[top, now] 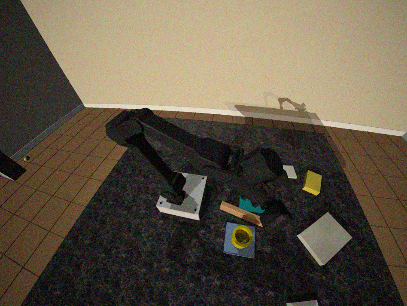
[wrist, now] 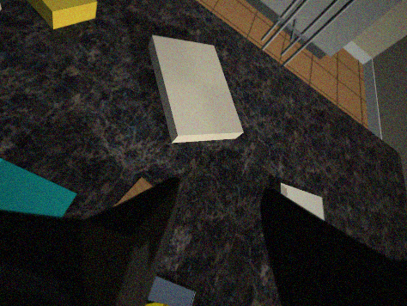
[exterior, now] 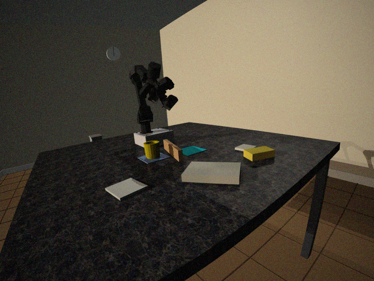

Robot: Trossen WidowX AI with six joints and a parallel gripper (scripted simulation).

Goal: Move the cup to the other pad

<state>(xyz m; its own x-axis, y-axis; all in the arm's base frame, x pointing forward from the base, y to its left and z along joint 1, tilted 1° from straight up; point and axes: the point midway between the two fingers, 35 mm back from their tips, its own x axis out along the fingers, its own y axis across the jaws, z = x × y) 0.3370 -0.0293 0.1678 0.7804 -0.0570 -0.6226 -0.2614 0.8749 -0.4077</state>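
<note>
Right now the yellow cup is 80 mm behind my gripper tip, 50 mm to the right of it and 180 mm below it. Round my gripper tip: wooden block (60 mm behind, 40 mm to the left, 200 mm below); then grey-blue pad (80 mm behind, 50 mm to the right, 230 mm below); then white slab (250 mm ahead, 20 mm to the left, 210 mm below).
</note>
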